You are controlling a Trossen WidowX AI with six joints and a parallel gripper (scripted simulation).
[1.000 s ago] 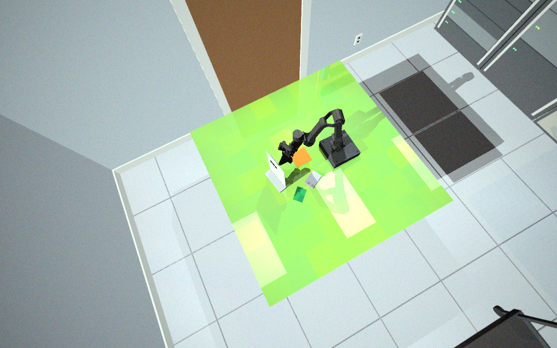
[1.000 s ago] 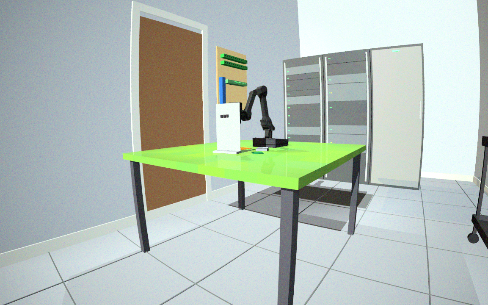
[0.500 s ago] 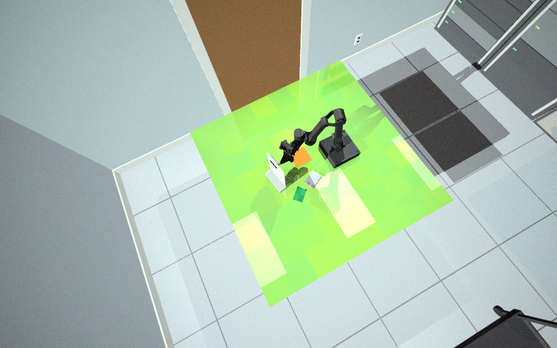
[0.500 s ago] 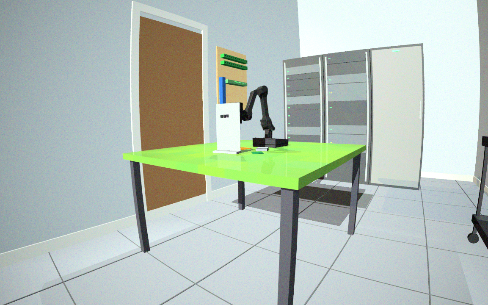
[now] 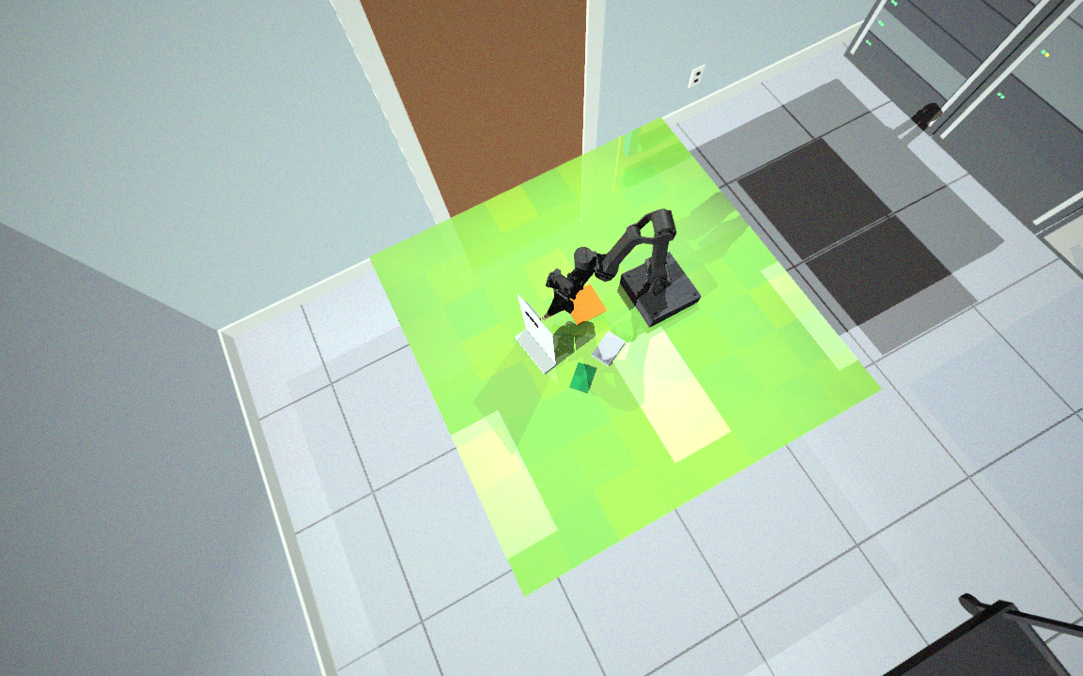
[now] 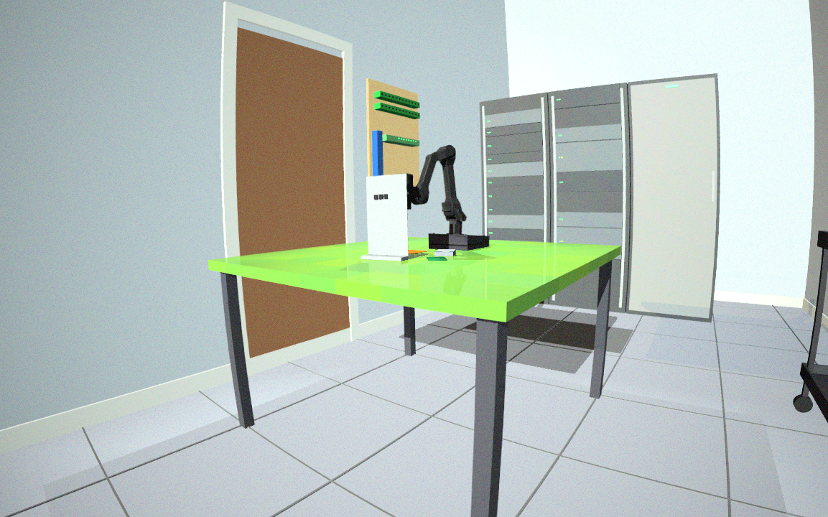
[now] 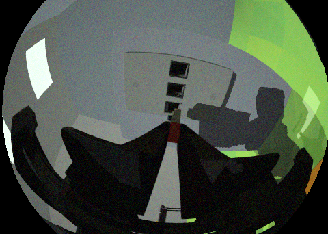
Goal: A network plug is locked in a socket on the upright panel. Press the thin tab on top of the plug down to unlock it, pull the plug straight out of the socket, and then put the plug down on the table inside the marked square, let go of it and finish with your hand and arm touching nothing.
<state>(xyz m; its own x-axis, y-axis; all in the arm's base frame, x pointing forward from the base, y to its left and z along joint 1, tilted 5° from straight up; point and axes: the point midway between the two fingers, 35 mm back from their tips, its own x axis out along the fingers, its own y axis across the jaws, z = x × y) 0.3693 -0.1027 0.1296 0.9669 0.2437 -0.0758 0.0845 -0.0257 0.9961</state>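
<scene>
Now: the orange marked square 220 mm below my gripper tip, 170 mm behind it and 30 mm to the right of it. From my gripper tip the other things lie so: white upright panel: 80 mm below, 50 mm ahead, 10 mm to the right; dark green card: 220 mm below, 180 mm to the left; network plug: right at my gripper tip.
</scene>
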